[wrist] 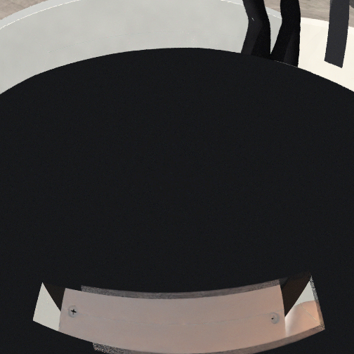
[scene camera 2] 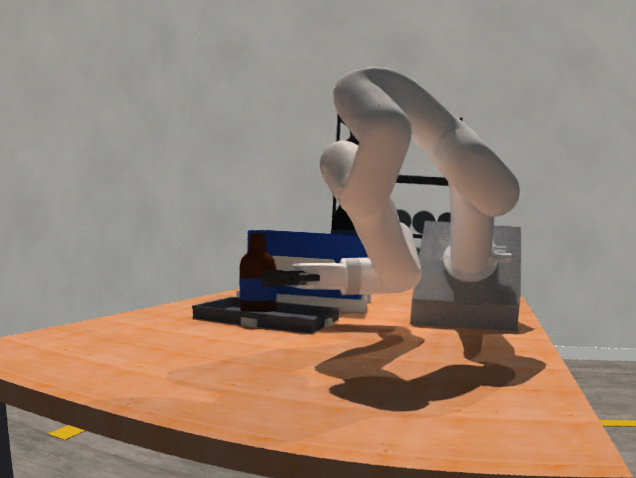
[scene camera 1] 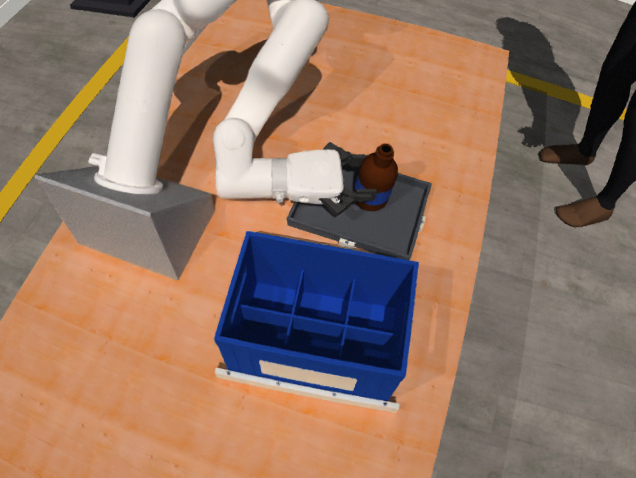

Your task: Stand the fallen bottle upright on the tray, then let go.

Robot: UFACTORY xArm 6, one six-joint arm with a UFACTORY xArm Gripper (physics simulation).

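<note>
The brown bottle with a blue label is upright on the dark grey tray, neck up. Its base is inside the rim, at the tray floor; the exact contact is hard to tell. My gripper is shut on the bottle's middle from the side, level, with the near finger across the label's upper part. The far finger is largely hidden behind the bottle in scene camera 1. In the wrist view a large black area hides the bottle and the fingertips.
A blue crate with compartments stands close beside the tray, its wall higher than the tray rim. A pale strip runs along the crate's foot. The grey arm pedestal stands on the table. A person's legs show beyond the table edge.
</note>
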